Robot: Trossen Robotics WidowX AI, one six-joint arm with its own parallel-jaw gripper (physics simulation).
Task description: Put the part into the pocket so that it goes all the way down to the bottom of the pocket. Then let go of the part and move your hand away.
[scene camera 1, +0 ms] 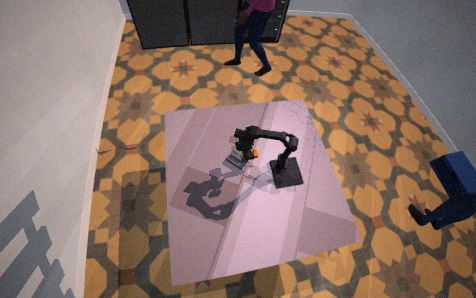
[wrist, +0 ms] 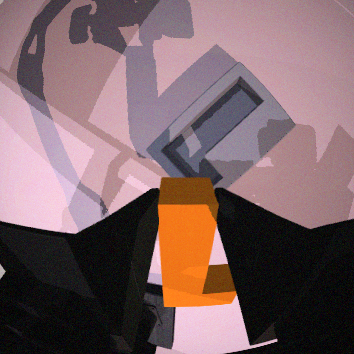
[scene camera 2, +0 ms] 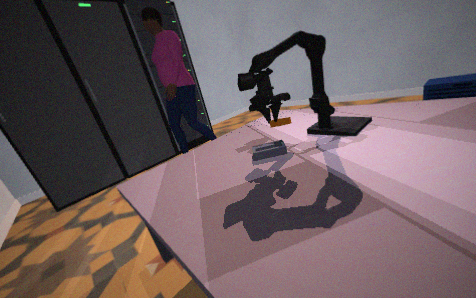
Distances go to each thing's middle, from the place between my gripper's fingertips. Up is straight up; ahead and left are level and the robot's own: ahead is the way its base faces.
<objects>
My gripper is now 11 cm above the grey block with L-shaped pocket (wrist: 228, 128), 3 cm to the left of it and 3 cm short of it. The rest, counted from my hand: orange L-shaped block (wrist: 187, 207): 5 cm behind, 2 cm below.
</objects>
